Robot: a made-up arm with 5 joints.
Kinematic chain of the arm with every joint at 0, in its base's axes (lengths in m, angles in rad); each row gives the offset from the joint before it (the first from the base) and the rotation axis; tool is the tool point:
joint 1: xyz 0 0 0.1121 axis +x
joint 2: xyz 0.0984 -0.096 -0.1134 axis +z
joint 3: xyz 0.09 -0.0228 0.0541 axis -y
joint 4: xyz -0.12 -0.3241 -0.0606 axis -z
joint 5: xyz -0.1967 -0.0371 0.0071 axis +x
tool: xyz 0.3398 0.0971 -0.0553
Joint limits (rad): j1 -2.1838..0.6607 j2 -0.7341..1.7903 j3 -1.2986..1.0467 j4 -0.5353..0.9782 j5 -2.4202..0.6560
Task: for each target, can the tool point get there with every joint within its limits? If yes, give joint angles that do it. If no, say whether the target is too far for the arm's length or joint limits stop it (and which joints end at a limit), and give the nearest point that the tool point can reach.
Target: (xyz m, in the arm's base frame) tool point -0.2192 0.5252 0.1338
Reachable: no: joint limits stop it (at a limit: joint 1, joint 2, joint 3, joint 4, joint 5) | nearest point -0.2882 0.3408 0.4647 | short by 0.385 m
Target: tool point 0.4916 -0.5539 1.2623
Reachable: no: too far | nearest point 0.2856 -0.2871 0.7084 | short by 0.648 m
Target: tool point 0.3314 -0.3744 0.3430
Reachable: yes | joints -0.7975 0.2183 0.4516 0.6382 0.3570
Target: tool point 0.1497 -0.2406 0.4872
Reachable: yes | joints -1.2200 -0.3760 0.7885 0.1336 0.2324
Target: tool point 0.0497 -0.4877 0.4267
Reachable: yes | joints -0.9128 -0.0996 -0.4596 0.7752 -0.8026
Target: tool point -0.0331 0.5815 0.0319
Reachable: no: joint limits stop it (at a limit: joint 2, joint 4) | nearest point 0.3036 0.2204 0.0817 | short by 0.496 m
